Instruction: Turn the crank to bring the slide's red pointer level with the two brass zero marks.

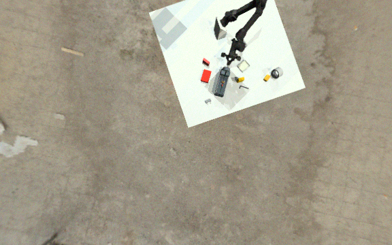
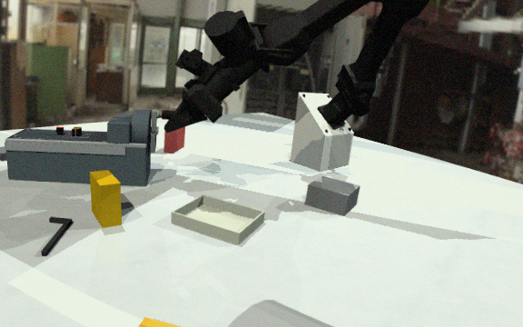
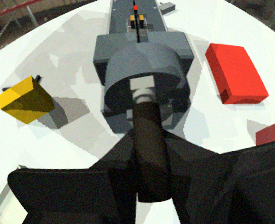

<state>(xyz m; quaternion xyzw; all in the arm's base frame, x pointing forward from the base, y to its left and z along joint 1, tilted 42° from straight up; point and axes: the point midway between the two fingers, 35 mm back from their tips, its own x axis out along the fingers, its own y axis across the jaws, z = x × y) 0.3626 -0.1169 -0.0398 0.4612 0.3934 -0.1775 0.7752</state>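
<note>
The dark crank handle lies 1 cm behind my gripper tip, 1 cm to the left of it and 3 cm above it. The rest, counted from my gripper tip: red pointer 15 cm ahead, 14 cm to the right, 1 cm below; shallow grey tray 5 cm ahead, 19 cm to the left, 9 cm below; yellow block 17 cm ahead, 8 cm to the left, 6 cm below.
</note>
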